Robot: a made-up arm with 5 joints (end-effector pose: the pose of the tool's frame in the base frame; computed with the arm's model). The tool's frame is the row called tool. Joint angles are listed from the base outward.
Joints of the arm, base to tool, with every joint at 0 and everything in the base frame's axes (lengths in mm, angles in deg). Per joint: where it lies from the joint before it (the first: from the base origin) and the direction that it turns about. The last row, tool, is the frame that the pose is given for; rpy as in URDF.
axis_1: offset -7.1 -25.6 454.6 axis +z
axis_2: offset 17.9 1.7 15.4 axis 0 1 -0.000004
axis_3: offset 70.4 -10.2 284.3 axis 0 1 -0.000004
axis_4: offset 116 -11.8 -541.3 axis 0 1 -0.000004
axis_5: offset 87.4 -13 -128.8 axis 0 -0.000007 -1
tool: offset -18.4 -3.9 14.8 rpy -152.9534 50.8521 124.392
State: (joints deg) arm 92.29 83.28 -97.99 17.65 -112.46
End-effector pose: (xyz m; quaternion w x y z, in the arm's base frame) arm 0.0157 0.6260 -0.1796 0.2939 -0.8279 0.3388 0.3368
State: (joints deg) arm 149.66 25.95 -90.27 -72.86 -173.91
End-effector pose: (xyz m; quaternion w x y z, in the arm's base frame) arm -0.6328 0.3770 0.7205 0.7115 0.0382 -0.5173 0.4741
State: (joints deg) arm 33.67 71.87 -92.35 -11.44 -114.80
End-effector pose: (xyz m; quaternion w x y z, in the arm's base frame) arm 0.6456 0.3511 -0.0195 0.6653 -0.5139 0.5270 0.1244
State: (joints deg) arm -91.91 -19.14 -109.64 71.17 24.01
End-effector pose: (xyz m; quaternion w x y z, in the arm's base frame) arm -0.0522 -0.4981 1.1883 0.2683 0.8535 -0.2418 -0.3757
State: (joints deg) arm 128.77 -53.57 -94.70 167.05 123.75
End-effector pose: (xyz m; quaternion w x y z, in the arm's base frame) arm -0.0384 0.0386 1.0786 0.4193 0.4609 0.6646 -0.4123
